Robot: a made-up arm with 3 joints. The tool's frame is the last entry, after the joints.
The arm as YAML. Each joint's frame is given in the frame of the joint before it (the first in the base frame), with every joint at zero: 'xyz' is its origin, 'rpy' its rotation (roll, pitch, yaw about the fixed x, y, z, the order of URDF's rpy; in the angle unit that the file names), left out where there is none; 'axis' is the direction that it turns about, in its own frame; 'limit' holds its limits. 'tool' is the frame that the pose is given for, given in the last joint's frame.
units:
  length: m
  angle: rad
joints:
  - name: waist
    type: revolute
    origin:
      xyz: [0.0, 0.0, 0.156]
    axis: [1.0, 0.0, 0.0]
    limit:
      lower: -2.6
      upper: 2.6
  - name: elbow
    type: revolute
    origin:
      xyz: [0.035, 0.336, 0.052]
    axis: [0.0, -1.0, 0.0]
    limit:
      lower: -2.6
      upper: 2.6
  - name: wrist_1
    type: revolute
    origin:
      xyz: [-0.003, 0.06, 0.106]
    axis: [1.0, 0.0, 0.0]
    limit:
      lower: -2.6
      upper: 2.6
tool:
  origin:
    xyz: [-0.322, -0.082, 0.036]
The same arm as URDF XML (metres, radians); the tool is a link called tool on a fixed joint. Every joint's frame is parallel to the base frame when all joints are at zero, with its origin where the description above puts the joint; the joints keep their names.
<robot name="arm">
<joint name="waist" type="revolute"><parent link="base"/><child link="link1"/><origin xyz="0 0 0.156" rpy="0 0 0"/><axis xyz="1 0 0"/><limit lower="-2.6" upper="2.6"/></joint>
<joint name="elbow" type="revolute"><parent link="link1"/><child link="link2"/><origin xyz="0.035 0.336 0.052" rpy="0 0 0"/><axis xyz="0 -1 0"/><limit lower="-2.6" upper="2.6"/></joint>
<joint name="wrist_1" type="revolute"><parent link="link2"/><child link="link3"/><origin xyz="-0.003 0.06 0.106" rpy="0 0 0"/><axis xyz="1 0 0"/><limit lower="-2.6" upper="2.6"/></joint>
<joint name="tool_fixed" type="fixed"><parent link="link3"/><child link="tool"/><origin xyz="-0.322 -0.082 0.036" rpy="0 0 0"/></joint>
<link name="base"/>
<link name="link1"/>
<link name="link2"/>
<link name="link3"/>
<link name="tool"/>
</robot>

